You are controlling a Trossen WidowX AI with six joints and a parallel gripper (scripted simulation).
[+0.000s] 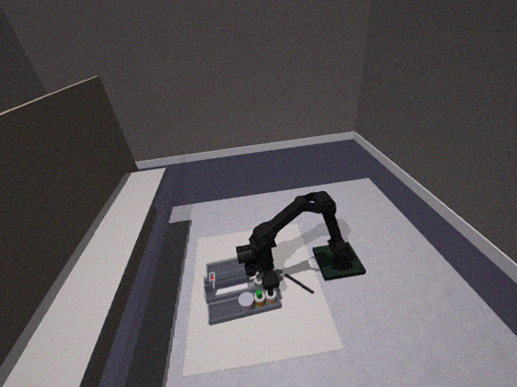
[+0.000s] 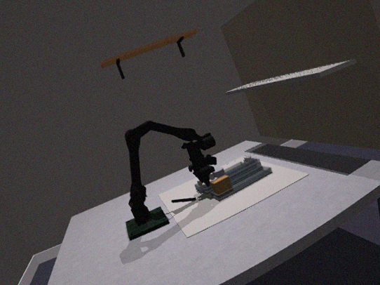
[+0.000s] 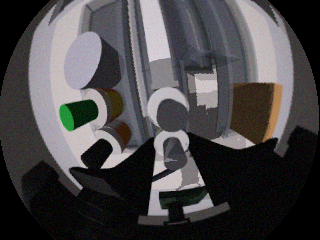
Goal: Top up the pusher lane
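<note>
The black rod is 12 cm behind my gripper tip, 5 cm to the left of it and 3 cm below it. From my gripper tip the other things lie so: grey lane rack (14 cm ahead, 4 cm to the right, 1 cm below); then orange box (13 cm to the right, 1 cm ahead, 1 cm above).
</note>
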